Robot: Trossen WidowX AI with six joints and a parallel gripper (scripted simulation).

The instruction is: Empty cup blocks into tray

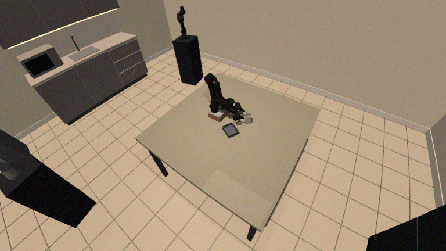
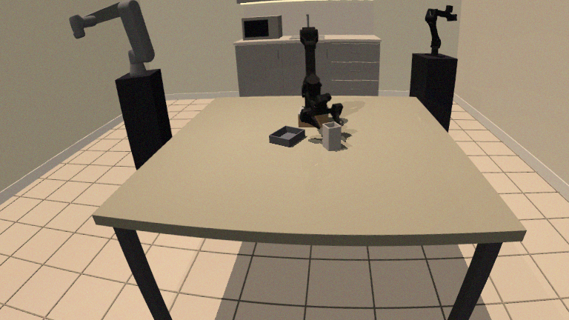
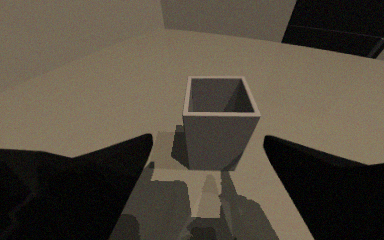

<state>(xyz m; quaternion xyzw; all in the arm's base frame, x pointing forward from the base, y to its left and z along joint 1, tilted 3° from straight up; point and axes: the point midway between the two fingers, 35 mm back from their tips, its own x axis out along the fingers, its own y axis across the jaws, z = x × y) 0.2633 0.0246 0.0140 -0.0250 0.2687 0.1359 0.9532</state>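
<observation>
Right now my gripper tip is 5 cm above the grey square cup and 4 cm short of it.
</observation>
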